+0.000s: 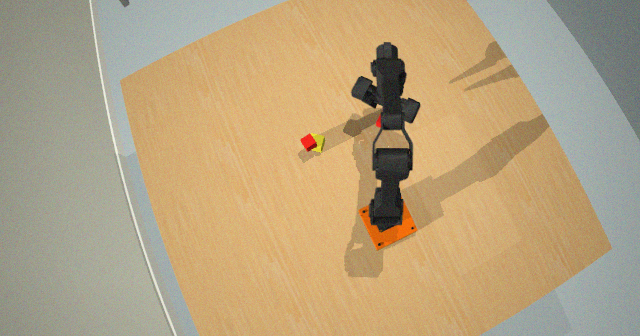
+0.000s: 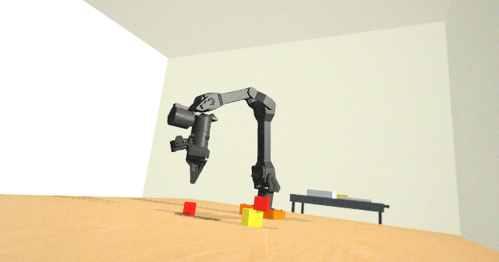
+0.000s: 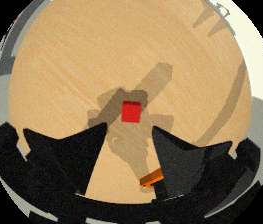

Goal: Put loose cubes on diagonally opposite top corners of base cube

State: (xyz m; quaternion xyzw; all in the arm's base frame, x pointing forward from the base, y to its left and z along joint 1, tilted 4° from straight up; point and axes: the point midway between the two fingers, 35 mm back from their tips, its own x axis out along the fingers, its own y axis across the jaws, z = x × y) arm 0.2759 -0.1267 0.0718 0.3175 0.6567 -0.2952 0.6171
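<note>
My gripper tip is 20 mm short of the yellow cube, 210 mm to the right of it and 70 mm above it.
</note>
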